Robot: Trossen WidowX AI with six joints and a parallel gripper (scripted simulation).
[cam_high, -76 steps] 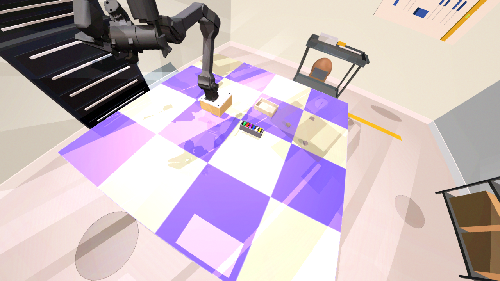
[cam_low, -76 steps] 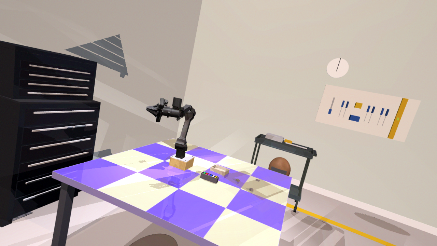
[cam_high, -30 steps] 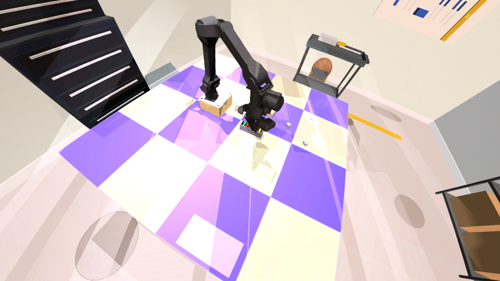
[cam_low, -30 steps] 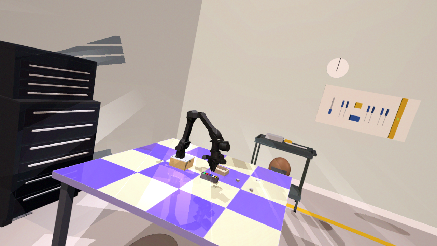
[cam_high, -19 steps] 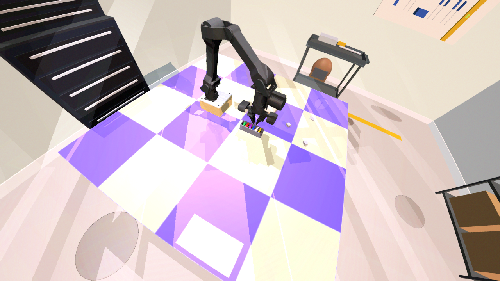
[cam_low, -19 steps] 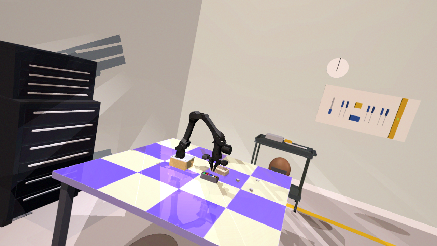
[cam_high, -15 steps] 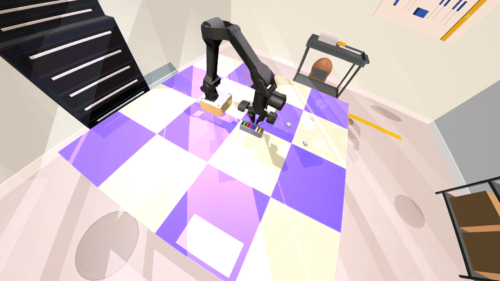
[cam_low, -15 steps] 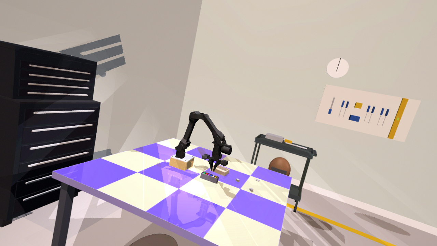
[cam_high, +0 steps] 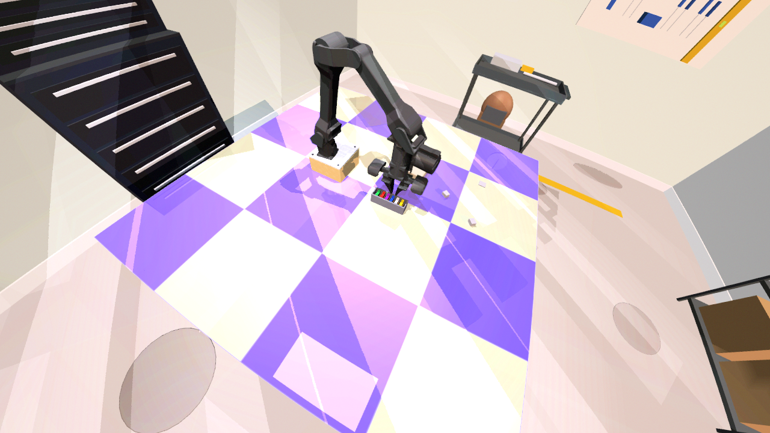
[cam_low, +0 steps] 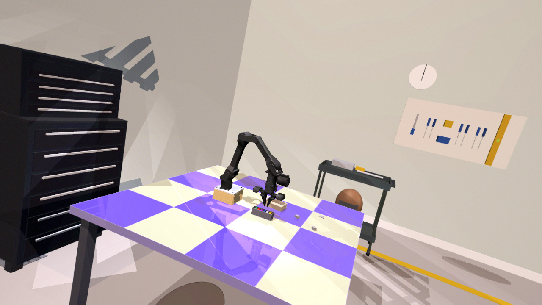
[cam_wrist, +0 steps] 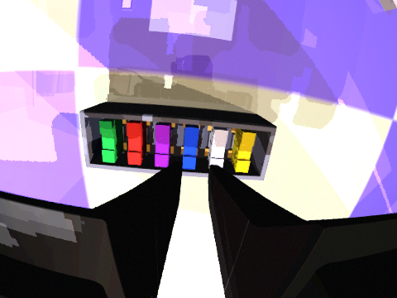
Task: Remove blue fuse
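The wooden tray lies 2 cm ahead of my gripper tip, 22 cm to the left of it and 6 cm below it.
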